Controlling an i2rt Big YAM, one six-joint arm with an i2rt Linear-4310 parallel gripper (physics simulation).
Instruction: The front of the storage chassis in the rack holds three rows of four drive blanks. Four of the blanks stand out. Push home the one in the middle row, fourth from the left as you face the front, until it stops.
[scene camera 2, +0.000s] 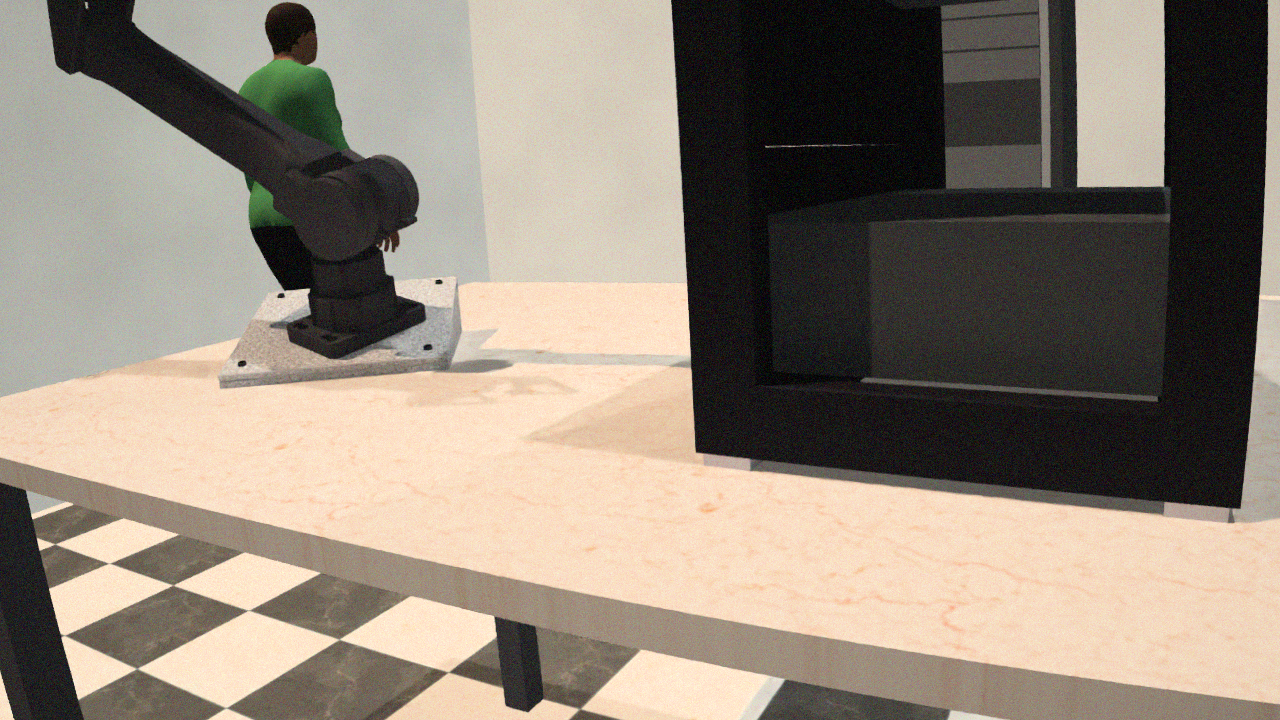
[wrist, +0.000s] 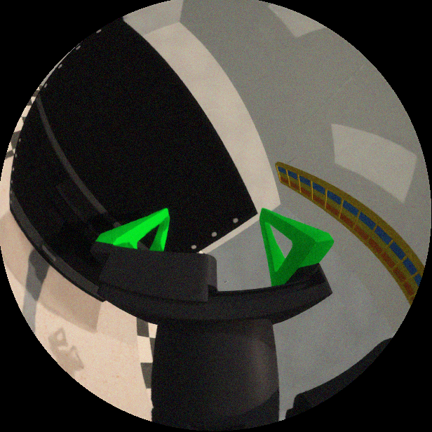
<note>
In view: my gripper (wrist: 214, 213) and a black rack (scene camera 2: 809, 268).
The black rack is seen too in the wrist view (wrist: 121, 137).
</note>
